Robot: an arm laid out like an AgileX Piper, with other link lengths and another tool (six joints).
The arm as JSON. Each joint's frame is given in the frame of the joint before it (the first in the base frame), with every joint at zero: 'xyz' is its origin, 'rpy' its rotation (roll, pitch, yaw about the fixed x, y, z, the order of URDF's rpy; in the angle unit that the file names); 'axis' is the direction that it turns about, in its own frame. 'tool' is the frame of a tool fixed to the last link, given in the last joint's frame.
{
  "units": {
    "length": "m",
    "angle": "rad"
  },
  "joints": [
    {
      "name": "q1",
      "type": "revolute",
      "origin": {
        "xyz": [
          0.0,
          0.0,
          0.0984
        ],
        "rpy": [
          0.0,
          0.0,
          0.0
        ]
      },
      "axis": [
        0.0,
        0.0,
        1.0
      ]
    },
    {
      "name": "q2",
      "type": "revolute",
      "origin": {
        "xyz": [
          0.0,
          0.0,
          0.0
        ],
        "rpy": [
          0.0,
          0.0,
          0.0
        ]
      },
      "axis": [
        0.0,
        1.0,
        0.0
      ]
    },
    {
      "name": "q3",
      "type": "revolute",
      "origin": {
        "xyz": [
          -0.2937,
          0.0,
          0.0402
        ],
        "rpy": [
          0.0,
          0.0,
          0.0
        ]
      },
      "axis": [
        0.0,
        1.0,
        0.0
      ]
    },
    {
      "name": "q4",
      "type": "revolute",
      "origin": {
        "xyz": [
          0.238,
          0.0,
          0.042
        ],
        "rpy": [
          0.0,
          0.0,
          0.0
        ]
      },
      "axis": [
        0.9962,
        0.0,
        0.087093
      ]
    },
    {
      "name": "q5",
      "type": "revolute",
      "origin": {
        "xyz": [
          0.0,
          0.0,
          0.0
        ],
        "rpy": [
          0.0,
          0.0,
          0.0
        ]
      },
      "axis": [
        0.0,
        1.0,
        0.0
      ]
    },
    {
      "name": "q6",
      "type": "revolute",
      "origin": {
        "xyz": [
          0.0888,
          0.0,
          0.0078
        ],
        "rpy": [
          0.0,
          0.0,
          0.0
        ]
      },
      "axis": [
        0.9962,
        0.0,
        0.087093
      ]
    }
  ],
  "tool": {
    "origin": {
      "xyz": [
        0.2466,
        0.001,
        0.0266
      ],
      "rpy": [
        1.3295,
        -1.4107,
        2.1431
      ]
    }
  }
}
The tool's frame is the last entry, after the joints.
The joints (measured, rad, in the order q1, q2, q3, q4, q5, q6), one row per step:
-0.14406, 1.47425, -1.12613, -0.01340, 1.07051, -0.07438
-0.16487, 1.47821, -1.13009, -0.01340, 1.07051, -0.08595
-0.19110, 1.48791, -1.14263, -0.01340, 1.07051, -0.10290
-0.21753, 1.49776, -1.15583, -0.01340, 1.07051, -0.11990
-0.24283, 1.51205, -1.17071, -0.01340, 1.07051, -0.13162
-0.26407, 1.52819, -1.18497, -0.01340, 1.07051, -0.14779
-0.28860, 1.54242, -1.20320, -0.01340, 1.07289, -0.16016
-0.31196, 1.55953, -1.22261, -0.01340, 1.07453, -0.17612
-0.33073, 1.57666, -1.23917, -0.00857, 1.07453, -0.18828
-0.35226, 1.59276, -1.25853, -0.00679, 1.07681, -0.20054
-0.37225, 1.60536, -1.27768, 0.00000, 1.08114, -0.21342
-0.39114, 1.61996, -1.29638, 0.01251, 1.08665, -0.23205
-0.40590, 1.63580, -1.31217, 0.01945, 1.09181, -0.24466
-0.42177, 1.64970, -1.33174, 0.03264, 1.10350, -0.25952
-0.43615, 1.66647, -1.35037, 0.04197, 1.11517, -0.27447
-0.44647, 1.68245, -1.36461, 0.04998, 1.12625, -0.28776
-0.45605, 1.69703, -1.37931, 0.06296, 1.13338, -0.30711
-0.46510, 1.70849, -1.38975, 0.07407, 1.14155, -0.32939
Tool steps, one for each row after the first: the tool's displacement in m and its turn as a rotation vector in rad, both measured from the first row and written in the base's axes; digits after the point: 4 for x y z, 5 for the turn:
0.0000, -0.0070, -0.0001, -0.00269, 0.00056, -0.00957
0.0022, -0.0163, 0.0007, -0.00712, -0.00133, -0.01934
0.0044, -0.0259, 0.0016, -0.01177, -0.00360, -0.02928
0.0067, -0.0354, 0.0015, -0.01468, -0.00335, -0.04321
0.0087, -0.0435, 0.0005, -0.01803, -0.00039, -0.04874
0.0110, -0.0531, 0.0012, -0.02132, -0.00095, -0.06130
0.0135, -0.0626, 0.0012, -0.02520, -0.00029, -0.06920
0.0164, -0.0692, 0.0003, -0.02337, -0.00001, -0.07737
0.0187, -0.0779, 0.0004, -0.02485, -0.00037, -0.08747
0.0212, -0.0846, 0.0016, -0.02228, -0.00340, -0.09667
0.0236, -0.0892, 0.0017, -0.01469, -0.00460, -0.10045
0.0250, -0.0936, 0.0004, -0.00950, -0.00111, -0.10451
0.0264, -0.0965, 0.0005, 0.00128, 0.00090, -0.10870
0.0270, -0.0997, -0.0008, 0.01004, 0.00746, -0.11024
0.0269, -0.1012, -0.0033, 0.01929, 0.01694, -0.10894
0.0289, -0.1018, -0.0046, 0.02957, 0.01919, -0.10213
0.0293, -0.1020, -0.0061, 0.03848, 0.02392, -0.09137

